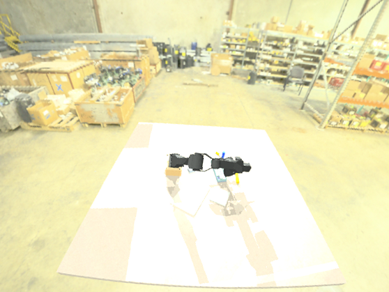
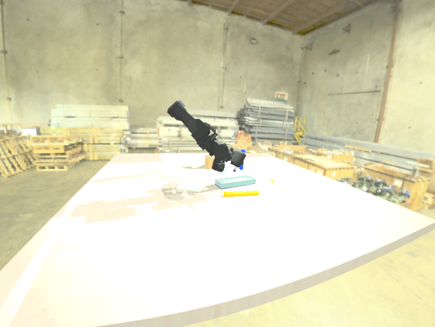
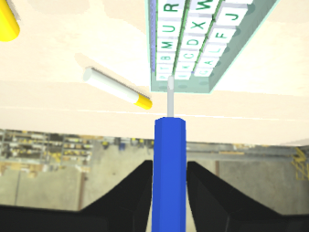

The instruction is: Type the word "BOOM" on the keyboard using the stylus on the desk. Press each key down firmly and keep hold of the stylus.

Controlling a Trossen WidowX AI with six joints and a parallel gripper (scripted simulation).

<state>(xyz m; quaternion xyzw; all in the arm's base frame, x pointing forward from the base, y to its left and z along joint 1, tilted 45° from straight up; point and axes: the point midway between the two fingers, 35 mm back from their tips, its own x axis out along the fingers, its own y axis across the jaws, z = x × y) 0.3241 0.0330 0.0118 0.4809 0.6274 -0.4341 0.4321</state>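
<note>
Right now the yellow marker is 110 mm ahead of my gripper tip, 90 mm below it and 40 mm to the right of it. From my gripper tip the other things lie so: thin white tip: 50 mm below; yellow-and-white pen: 150 mm to the left, 100 mm below, 10 mm ahead; blue stylus: 10 mm below.
</note>
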